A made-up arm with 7 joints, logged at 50 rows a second.
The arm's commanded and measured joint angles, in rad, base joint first. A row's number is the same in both.
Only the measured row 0 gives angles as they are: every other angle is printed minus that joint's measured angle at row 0.
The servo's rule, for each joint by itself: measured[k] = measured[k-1] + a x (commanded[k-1-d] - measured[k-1]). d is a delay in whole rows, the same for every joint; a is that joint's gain. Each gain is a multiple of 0.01, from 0.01 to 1. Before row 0 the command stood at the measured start. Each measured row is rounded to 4 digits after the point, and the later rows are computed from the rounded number. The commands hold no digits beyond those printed.
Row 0, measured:
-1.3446 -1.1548 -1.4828 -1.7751 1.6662 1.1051 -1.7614
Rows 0 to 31, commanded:
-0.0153 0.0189 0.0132 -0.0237 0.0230 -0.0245 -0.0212
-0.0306 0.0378 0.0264 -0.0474 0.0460 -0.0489 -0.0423
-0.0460 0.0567 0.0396 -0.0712 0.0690 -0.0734 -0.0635
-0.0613 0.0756 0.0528 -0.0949 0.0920 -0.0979 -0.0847
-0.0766 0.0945 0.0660 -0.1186 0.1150 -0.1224 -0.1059
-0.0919 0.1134 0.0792 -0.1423 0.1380 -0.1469 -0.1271
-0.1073 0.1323 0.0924 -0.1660 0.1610 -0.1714 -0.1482
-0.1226 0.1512 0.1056 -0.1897 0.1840 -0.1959 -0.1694
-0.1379 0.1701 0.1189 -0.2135 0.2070 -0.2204 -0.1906
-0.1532 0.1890 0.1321 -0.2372 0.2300 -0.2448 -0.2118
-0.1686 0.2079 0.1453 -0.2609 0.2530 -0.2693 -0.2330
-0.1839 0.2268 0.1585 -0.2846 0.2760 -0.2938 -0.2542
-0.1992 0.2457 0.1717 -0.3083 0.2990 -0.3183 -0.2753
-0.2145 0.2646 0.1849 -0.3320 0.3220 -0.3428 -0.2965
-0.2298 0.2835 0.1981 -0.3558 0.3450 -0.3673 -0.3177
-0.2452 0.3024 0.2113 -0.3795 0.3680 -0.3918 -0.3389
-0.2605 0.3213 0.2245 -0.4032 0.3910 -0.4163 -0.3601
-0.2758 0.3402 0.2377 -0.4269 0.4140 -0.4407 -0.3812
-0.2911 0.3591 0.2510 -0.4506 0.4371 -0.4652 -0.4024
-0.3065 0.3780 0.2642 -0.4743 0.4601 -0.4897 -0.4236
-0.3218 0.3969 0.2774 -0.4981 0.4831 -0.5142 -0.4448
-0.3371 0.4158 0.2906 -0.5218 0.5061 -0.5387 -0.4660
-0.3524 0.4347 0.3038 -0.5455 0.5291 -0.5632 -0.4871
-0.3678 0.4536 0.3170 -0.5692 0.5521 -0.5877 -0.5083
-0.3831 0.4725 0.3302 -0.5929 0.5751 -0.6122 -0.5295
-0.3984 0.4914 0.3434 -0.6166 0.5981 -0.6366 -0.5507
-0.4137 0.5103 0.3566 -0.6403 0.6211 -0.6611 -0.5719
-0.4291 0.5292 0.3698 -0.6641 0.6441 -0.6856 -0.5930
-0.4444 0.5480 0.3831 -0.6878 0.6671 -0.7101 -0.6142
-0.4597 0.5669 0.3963 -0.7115 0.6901 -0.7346 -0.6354
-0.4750 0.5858 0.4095 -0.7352 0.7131 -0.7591 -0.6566
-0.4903 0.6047 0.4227 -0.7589 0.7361 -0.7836 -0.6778
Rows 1 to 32, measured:
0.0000 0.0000 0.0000 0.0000 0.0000 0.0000 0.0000
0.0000 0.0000 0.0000 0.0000 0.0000 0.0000 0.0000
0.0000 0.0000 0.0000 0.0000 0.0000 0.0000 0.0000
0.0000 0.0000 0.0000 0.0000 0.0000 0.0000 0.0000
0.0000 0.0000 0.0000 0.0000 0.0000 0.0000 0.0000
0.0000 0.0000 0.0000 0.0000 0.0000 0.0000 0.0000
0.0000 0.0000 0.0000 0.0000 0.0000 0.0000 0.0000
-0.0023 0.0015 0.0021 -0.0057 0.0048 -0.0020 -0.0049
-0.0065 0.0044 0.0060 -0.0157 0.0135 -0.0058 -0.0135
-0.0124 0.0086 0.0114 -0.0290 0.0252 -0.0112 -0.0250
-0.0197 0.0140 0.0180 -0.0448 0.0392 -0.0181 -0.0387
-0.0282 0.0204 0.0257 -0.0625 0.0551 -0.0264 -0.0542
-0.0378 0.0278 0.0343 -0.0817 0.0725 -0.0360 -0.0710
-0.0482 0.0362 0.0436 -0.1019 0.0911 -0.0468 -0.0888
-0.0594 0.0454 0.0535 -0.1230 0.1106 -0.0587 -0.1073
-0.0712 0.0554 0.0640 -0.1447 0.1308 -0.0716 -0.1265
-0.0835 0.0661 0.0749 -0.1669 0.1516 -0.0855 -0.1461
-0.0963 0.0774 0.0862 -0.1895 0.1729 -0.1002 -0.1661
-0.1094 0.0894 0.0978 -0.2123 0.1946 -0.1157 -0.1864
-0.1229 0.1019 0.1096 -0.2353 0.2165 -0.1319 -0.2068
-0.1366 0.1149 0.1216 -0.2585 0.2387 -0.1488 -0.2274
-0.1506 0.1284 0.1338 -0.2819 0.2610 -0.1663 -0.2482
-0.1648 0.1423 0.1462 -0.3053 0.2835 -0.1843 -0.2691
-0.1792 0.1566 0.1587 -0.3288 0.3061 -0.2029 -0.2900
-0.1937 0.1713 0.1713 -0.3523 0.3288 -0.2219 -0.3110
-0.2083 0.1863 0.1841 -0.3759 0.3515 -0.2414 -0.3320
-0.2230 0.2016 0.1969 -0.3995 0.3743 -0.2613 -0.3531
-0.2378 0.2172 0.2098 -0.4232 0.3971 -0.2815 -0.3742
-0.2527 0.2331 0.2227 -0.4469 0.4200 -0.3021 -0.3953
-0.2677 0.2492 0.2357 -0.4706 0.4429 -0.3230 -0.4164
-0.2827 0.2656 0.2487 -0.4943 0.4658 -0.3442 -0.4375
-0.2978 0.2822 0.2617 -0.5180 0.4888 -0.3656 -0.4587
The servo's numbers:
d 7
a 0.15 0.08 0.16 0.24 0.21 0.08 0.23

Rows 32 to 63, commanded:
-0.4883 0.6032 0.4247 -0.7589 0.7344 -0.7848 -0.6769
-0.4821 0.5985 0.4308 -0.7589 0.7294 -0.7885 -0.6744
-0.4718 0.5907 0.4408 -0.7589 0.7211 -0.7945 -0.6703
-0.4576 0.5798 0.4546 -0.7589 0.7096 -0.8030 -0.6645
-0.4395 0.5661 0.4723 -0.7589 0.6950 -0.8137 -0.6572
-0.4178 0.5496 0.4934 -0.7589 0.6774 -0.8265 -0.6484
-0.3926 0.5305 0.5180 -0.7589 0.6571 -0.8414 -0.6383
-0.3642 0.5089 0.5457 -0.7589 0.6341 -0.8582 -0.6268
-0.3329 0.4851 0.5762 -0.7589 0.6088 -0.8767 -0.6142
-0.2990 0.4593 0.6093 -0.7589 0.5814 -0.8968 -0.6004
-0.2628 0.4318 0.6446 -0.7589 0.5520 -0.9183 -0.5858
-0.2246 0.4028 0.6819 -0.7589 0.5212 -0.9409 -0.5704
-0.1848 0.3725 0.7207 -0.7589 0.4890 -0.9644 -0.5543
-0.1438 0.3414 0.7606 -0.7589 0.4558 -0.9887 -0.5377
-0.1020 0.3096 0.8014 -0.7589 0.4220 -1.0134 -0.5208
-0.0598 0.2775 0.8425 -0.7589 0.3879 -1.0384 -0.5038
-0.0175 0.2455 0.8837 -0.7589 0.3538 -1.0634 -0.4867
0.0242 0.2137 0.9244 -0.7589 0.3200 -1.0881 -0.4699
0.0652 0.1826 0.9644 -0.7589 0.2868 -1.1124 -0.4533
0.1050 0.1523 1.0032 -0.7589 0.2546 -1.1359 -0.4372
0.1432 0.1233 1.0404 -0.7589 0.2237 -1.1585 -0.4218
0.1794 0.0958 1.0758 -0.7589 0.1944 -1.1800 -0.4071
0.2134 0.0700 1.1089 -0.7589 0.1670 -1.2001 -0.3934
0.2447 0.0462 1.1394 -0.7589 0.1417 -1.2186 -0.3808
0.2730 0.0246 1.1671 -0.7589 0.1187 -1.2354 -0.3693
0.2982 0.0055 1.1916 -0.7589 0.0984 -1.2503 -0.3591
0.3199 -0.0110 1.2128 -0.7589 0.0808 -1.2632 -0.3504
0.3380 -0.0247 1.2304 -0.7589 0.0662 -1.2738 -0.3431
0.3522 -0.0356 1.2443 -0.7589 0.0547 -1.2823 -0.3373
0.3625 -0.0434 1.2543 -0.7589 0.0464 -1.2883 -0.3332
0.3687 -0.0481 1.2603 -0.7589 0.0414 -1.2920 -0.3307
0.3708 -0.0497 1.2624 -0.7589 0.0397 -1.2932 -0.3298
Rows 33 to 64, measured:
-0.3129 0.2989 0.2748 -0.5417 0.5118 -0.3873 -0.4799
-0.3280 0.3158 0.2879 -0.5654 0.5348 -0.4092 -0.5011
-0.3432 0.3329 0.3010 -0.5891 0.5578 -0.4313 -0.5222
-0.3584 0.3501 0.3141 -0.6128 0.5808 -0.4536 -0.5434
-0.3736 0.3674 0.3273 -0.6365 0.6038 -0.4761 -0.5646
-0.3888 0.3849 0.3405 -0.6602 0.6268 -0.4987 -0.5858
-0.4040 0.4025 0.3537 -0.6839 0.6498 -0.5215 -0.6070
-0.4166 0.4186 0.3651 -0.7019 0.6676 -0.5426 -0.6231
-0.4264 0.4330 0.3756 -0.7156 0.6806 -0.5623 -0.6349
-0.4332 0.4456 0.3860 -0.7260 0.6891 -0.5809 -0.6430
-0.4369 0.4563 0.3970 -0.7339 0.6934 -0.5987 -0.6479
-0.4373 0.4651 0.4090 -0.7399 0.6937 -0.6159 -0.6500
-0.4344 0.4719 0.4225 -0.7445 0.6903 -0.6327 -0.6496
-0.4281 0.4766 0.4378 -0.7480 0.6833 -0.6494 -0.6470
-0.4185 0.4792 0.4551 -0.7506 0.6730 -0.6661 -0.6424
-0.4057 0.4797 0.4745 -0.7526 0.6595 -0.6829 -0.6359
-0.3897 0.4781 0.4961 -0.7541 0.6431 -0.7000 -0.6277
-0.3707 0.4744 0.5199 -0.7553 0.6240 -0.7175 -0.6181
-0.3488 0.4687 0.5458 -0.7562 0.6024 -0.7354 -0.6071
-0.3242 0.4610 0.5738 -0.7568 0.5786 -0.7537 -0.5950
-0.2971 0.4514 0.6037 -0.7573 0.5528 -0.7725 -0.5818
-0.2678 0.4401 0.6353 -0.7577 0.5253 -0.7918 -0.5678
-0.2366 0.4271 0.6685 -0.7580 0.4964 -0.8115 -0.5531
-0.2037 0.4126 0.7029 -0.7582 0.4665 -0.8317 -0.5378
-0.1695 0.3967 0.7383 -0.7584 0.4357 -0.8522 -0.5222
-0.1343 0.3796 0.7745 -0.7585 0.4044 -0.8730 -0.5064
-0.0984 0.3614 0.8111 -0.7586 0.3729 -0.8940 -0.4905
-0.0622 0.3424 0.8478 -0.7587 0.3416 -0.9152 -0.4747
-0.0260 0.3227 0.8843 -0.7587 0.3107 -0.9364 -0.4592
0.0099 0.3025 0.9202 -0.7587 0.2805 -0.9575 -0.4441
0.0451 0.2820 0.9553 -0.7587 0.2514 -0.9784 -0.4295
0.0793 0.2614 0.9892 -0.7587 0.2235 -0.9990 -0.4157

